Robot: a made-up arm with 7 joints.
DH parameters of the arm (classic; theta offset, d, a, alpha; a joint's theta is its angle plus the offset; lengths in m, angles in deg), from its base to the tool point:
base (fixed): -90 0.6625 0.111 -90
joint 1: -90 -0.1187 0.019 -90
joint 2: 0 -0.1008 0.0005 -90
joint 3: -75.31 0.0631 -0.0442 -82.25
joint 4: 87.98 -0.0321 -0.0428 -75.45
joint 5: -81.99 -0.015 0.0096 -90
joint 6: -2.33 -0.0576 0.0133 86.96
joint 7: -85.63 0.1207 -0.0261 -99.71
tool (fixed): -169.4 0.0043 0 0
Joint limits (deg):
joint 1: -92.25..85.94
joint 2: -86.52..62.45
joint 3: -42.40..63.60
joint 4: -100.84..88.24
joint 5: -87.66..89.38
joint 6: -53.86..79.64
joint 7: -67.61..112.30
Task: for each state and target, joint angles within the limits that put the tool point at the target. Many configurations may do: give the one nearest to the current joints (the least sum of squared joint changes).
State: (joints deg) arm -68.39 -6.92 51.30 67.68 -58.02 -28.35 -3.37
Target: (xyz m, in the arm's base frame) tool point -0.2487 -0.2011 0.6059
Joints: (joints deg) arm -84.89 7.29 57.86 63.03 -56.20 -40.57 -1.27
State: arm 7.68 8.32 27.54 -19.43 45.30 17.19 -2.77
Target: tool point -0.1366 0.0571 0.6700
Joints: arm -7.77 14.12 28.14 -34.98 57.13 52.02 -7.53
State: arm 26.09 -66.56 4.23 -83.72 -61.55 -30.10 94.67
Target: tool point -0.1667 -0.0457 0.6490
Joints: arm 19.88 -60.11 25.65 -100.84 -76.50 -41.63 94.35
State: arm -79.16 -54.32 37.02 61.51 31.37 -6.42 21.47
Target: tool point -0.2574 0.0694 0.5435
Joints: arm -72.58 -59.56 20.41 34.37 29.52 -8.25 22.90
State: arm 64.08 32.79 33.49 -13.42 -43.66 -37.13 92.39
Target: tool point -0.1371 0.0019 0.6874
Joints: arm 85.94 -0.32 55.87 -17.83 -62.93 -53.86 84.93
